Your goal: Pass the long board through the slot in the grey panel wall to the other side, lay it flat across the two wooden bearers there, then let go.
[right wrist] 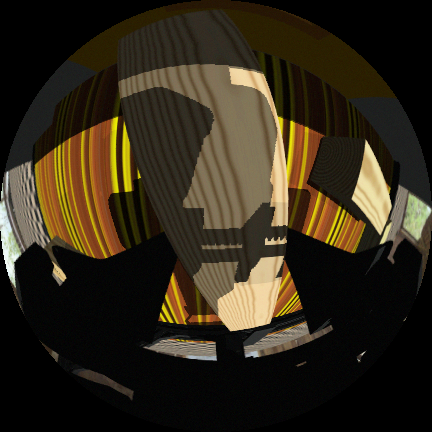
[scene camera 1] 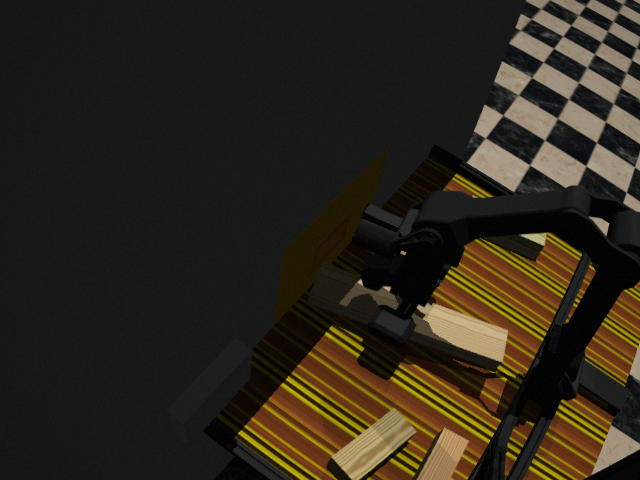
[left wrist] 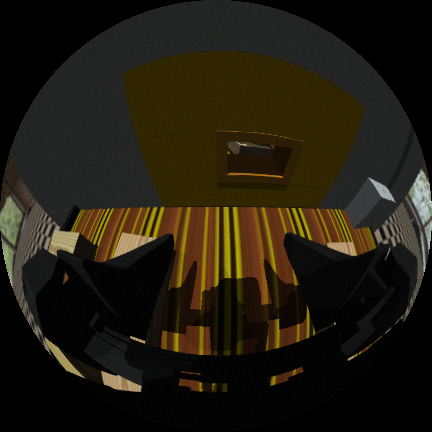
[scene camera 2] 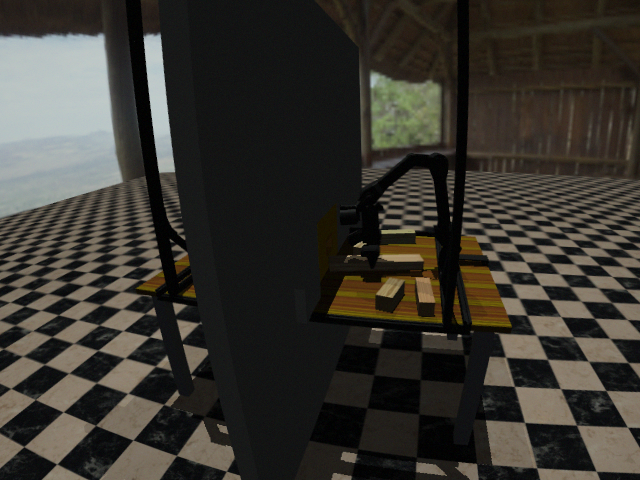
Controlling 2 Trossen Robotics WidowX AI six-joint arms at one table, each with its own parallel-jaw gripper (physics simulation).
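Places are measured from the left arm's base along level axes (x ahead, y left, z up), in millimetres.
Pixels of known places: left gripper, fingertip midpoint: (left wrist: 230, 239); right gripper, fingertip midpoint: (right wrist: 230, 232) (scene camera 1: 404, 316) (scene camera 2: 372, 263); right arm's base, link origin: (right wrist: 227, 336) (scene camera 1: 544, 389).
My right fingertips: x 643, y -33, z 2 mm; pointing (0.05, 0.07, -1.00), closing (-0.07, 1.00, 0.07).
Behind a point stands the place of what it marks.
My right gripper (scene camera 1: 385, 297) (scene camera 2: 364, 246) (right wrist: 230, 232) @(y -33, x 643, z 2 mm) is shut on the long board (scene camera 1: 467, 333) @(y -3, x 747, z 18 mm) (scene camera 2: 400, 258) @(y -9, x 740, z 18 mm) (right wrist: 225, 150) @(y -44, x 591, z 26 mm), near its middle. The board's far end is close to the wall and appears outside the slot. The grey panel wall (scene camera 1: 155, 206) @(y -374, x 482, z 454 mm) (scene camera 2: 273, 206) @(y -504, x 483, z 327 mm) (left wrist: 75, 125) @(y 198, x 432, z 159 mm) has a yellow panel (scene camera 1: 305, 263) @(y -107, x 484, z 86 mm) (left wrist: 185, 100) @(y 40, x 432, z 135 mm) with a brown-framed slot (left wrist: 222, 162) @(y 6, x 430, z 61 mm). Part of a wooden piece shows through the slot in the left wrist view. My left gripper (left wrist: 230, 239) @(y 2, x 338, z 57 mm) is open and empty on the other side, with two wooden bearers (left wrist: 134, 242) @(y 107, x 348, z 19 mm) (left wrist: 342, 246) @(y -158, x 336, z 19 mm) partly hidden behind its fingers.
Two loose wooden blocks (scene camera 1: 372, 444) @(y -261, x 722, z 28 mm) (scene camera 1: 442, 454) @(y -212, x 816, z 25 mm) (scene camera 2: 390, 295) @(y -310, x 728, z 28 mm) (scene camera 2: 424, 295) @(y -290, x 824, z 25 mm) lie beside the board. A pale block (scene camera 1: 532, 240) @(y 257, x 765, z 27 mm) (scene camera 2: 398, 236) @(y 244, x 718, z 14 mm) (right wrist: 372, 180) lies on its other side. A grey block (scene camera 1: 211, 384) @(y -346, x 503, z 81 mm) (left wrist: 372, 197) @(y -270, x 396, z 63 mm) juts from the wall. Another wooden block (left wrist: 65, 242) @(y 261, x 325, z 28 mm) stands at the left wrist view's left.
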